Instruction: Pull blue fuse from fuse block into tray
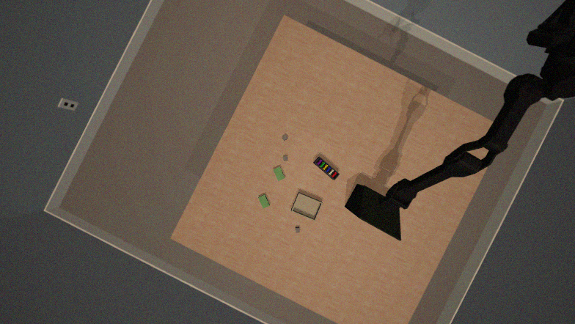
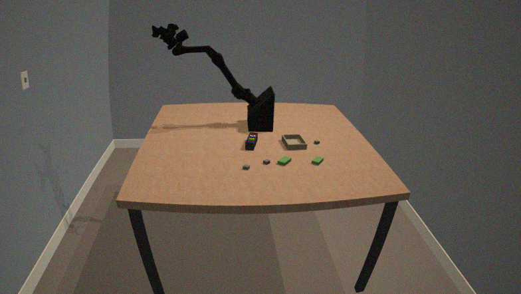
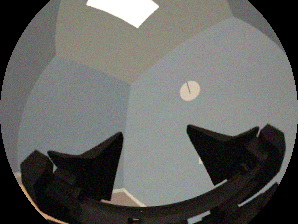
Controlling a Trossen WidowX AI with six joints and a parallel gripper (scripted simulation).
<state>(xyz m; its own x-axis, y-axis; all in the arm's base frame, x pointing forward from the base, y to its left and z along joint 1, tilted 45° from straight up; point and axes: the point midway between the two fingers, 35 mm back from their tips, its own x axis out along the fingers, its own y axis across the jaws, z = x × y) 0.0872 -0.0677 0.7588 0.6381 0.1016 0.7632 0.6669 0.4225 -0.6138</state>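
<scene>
Now: gripper tip 200 mm short of the blue fuse, 560 mm to the right of it and 620 mm above it. From my gripper tip the other things lie so: tray 210 mm ahead, 770 mm to the left, 650 mm below.
</scene>
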